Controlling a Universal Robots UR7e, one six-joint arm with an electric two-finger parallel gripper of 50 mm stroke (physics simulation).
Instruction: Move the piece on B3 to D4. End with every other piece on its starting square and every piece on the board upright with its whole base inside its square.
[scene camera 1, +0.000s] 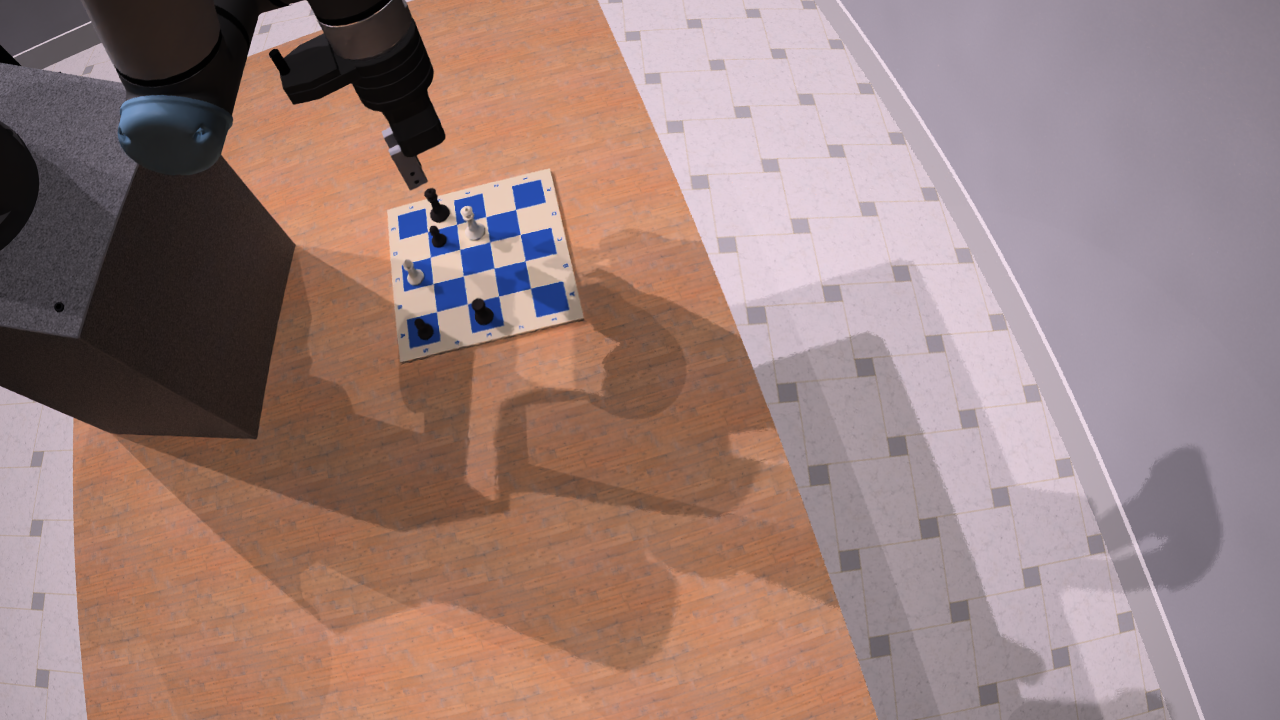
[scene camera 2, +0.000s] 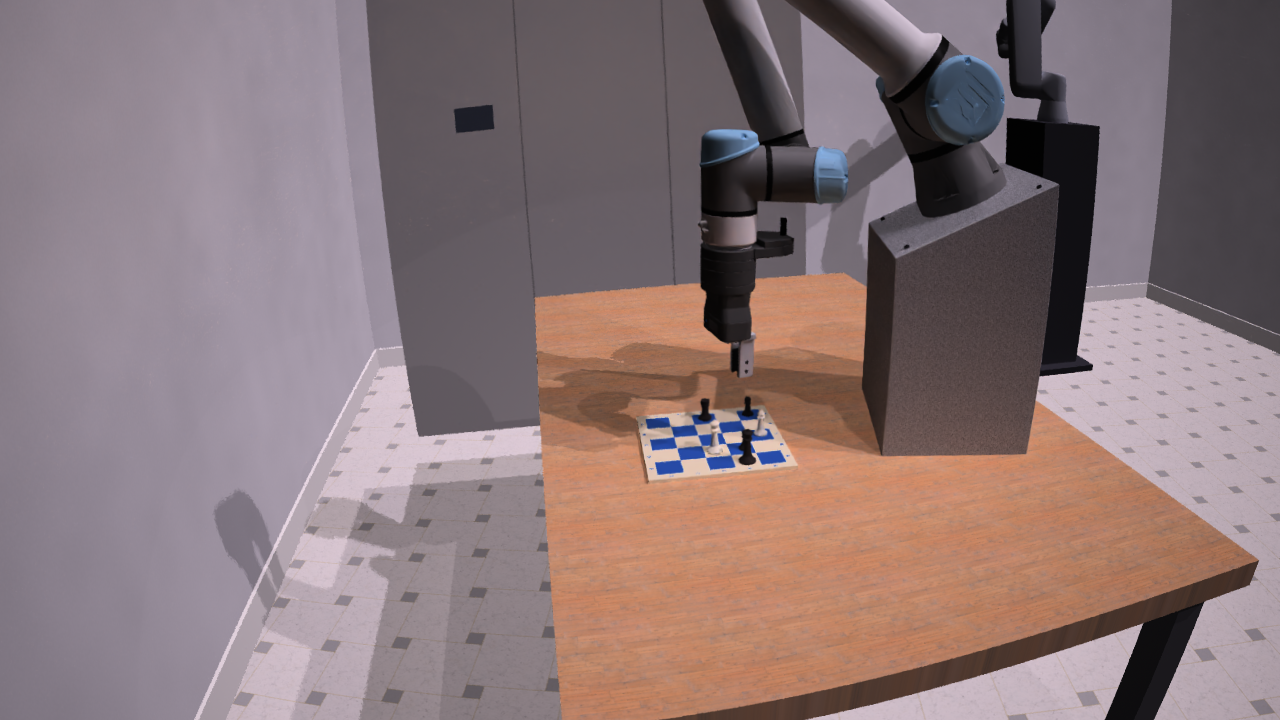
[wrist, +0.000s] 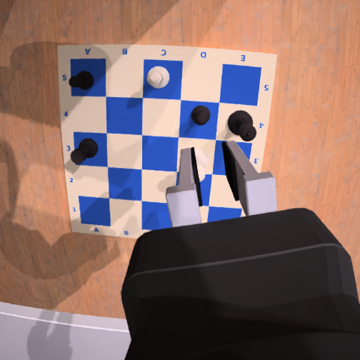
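Seen in the pictures: gripper, between the fingertips: (scene camera 1: 415, 176) (scene camera 2: 741, 373); arm's base, origin of its link: (scene camera 2: 963, 196).
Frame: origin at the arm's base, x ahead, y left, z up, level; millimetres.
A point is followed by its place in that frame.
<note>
A short black piece (scene camera 1: 436, 236) @(x 375, y 51, z -350 mm) (wrist: 200, 115) stands upright on D4, its base inside the blue square (wrist: 185, 133); the tall black piece partly hides it in scene camera 2. Square B3 (wrist: 120, 157) is empty. My gripper (scene camera 1: 411, 182) @(x 382, y 59, z -240 mm) (scene camera 2: 742, 373) @(x 382, y 59, z -240 mm) (wrist: 210, 161) is open, with nothing between its fingers, and hangs well above the board (scene camera 1: 574, 308) @(x 519, y -82, z -366 mm) (scene camera 2: 649, 473) @(x 525, y 102, z -366 mm) (wrist: 66, 195). A tall white piece (scene camera 1: 473, 226) @(x 423, y 48, z -346 mm) (scene camera 2: 715, 438) @(x 421, y 58, z -342 mm) (wrist: 201, 159) stands on D3, partly hidden by a finger in the wrist view.
A tall black piece (scene camera 1: 437, 207) @(x 382, y 90, z -345 mm) (scene camera 2: 747, 449) @(x 381, y 99, z -343 mm) (wrist: 240, 121) stands on E4. A white piece (scene camera 1: 411, 272) @(x 340, y 6, z -345 mm) (scene camera 2: 760, 423) @(x 342, y 15, z -345 mm) (wrist: 158, 77) stands on C5. Black pieces stand on A5 (scene camera 1: 424, 329) @(x 347, y -69, z -352 mm) (wrist: 84, 80) and A3 (scene camera 1: 483, 311) @(x 420, y -71, z -341 mm) (wrist: 88, 148). The robot's pedestal (scene camera 2: 957, 340) @(x 76, y 142, z -185 mm) stands beside the board.
</note>
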